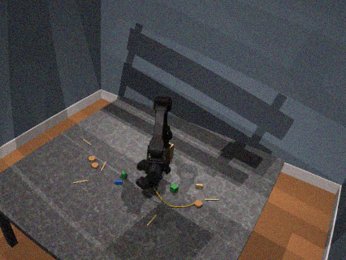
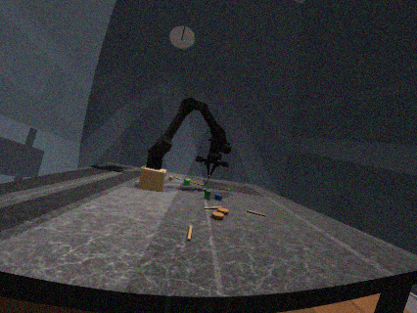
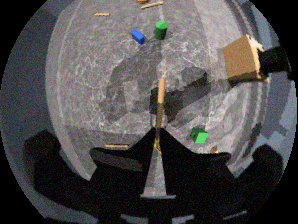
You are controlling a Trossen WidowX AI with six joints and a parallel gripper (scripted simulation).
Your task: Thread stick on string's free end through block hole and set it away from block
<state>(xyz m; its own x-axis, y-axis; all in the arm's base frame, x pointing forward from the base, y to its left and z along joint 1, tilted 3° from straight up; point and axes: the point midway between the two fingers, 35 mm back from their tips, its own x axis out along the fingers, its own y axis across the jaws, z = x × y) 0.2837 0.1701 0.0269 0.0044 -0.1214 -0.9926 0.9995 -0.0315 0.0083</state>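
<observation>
Now: gripper tip 120 mm past the green block, 60 mm above it and 50 mm to the right of it. Round my gripper tip: blue piece (190 mm to the right, 70 mm below, 50 mm ahead); then green cylinder (200 mm to the right, 60 mm below, 10 mm behind); then thin wooden stick (10 mm to the right).
</observation>
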